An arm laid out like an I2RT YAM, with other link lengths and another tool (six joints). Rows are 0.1 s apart.
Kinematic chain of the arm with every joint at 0, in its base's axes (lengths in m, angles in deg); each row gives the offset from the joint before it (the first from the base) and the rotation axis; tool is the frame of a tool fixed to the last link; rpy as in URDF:
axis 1: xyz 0 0 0.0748 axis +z
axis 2: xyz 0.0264 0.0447 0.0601 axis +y
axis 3: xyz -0.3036 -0.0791 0 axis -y
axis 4: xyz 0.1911 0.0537 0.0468 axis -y
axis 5: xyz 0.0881 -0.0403 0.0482 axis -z
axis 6: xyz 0.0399 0 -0.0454 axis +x
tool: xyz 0.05 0.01 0.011 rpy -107.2 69.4 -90
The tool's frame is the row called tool.
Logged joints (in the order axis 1, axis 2, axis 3, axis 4, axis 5, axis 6), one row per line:
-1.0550 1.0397 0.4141 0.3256 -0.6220 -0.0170
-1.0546 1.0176 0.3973 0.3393 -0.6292 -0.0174
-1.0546 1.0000 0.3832 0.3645 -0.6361 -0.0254
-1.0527 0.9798 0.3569 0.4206 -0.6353 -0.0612
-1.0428 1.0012 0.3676 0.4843 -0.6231 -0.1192
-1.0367 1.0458 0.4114 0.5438 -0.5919 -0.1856
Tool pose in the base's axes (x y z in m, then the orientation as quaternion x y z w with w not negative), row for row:
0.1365 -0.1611 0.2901 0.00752 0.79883 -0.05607 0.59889
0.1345 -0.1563 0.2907 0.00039 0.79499 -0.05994 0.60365
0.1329 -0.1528 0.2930 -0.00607 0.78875 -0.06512 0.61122
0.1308 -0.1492 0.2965 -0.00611 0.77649 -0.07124 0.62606
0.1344 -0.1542 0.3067 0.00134 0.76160 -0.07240 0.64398
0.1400 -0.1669 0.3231 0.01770 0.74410 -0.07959 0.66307
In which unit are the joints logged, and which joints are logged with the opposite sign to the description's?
The joints are logged in radians. Opposite sign: axis 6.
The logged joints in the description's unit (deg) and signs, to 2 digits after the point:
-60.45 59.57 23.73 18.66 -35.64 0.97
-60.42 58.30 22.76 19.44 -36.05 1.00
-60.42 57.30 21.96 20.88 -36.45 1.46
-60.32 56.14 20.45 24.10 -36.40 3.51
-59.75 57.36 21.06 27.75 -35.70 6.83
-59.40 59.92 23.57 31.16 -33.91 10.63

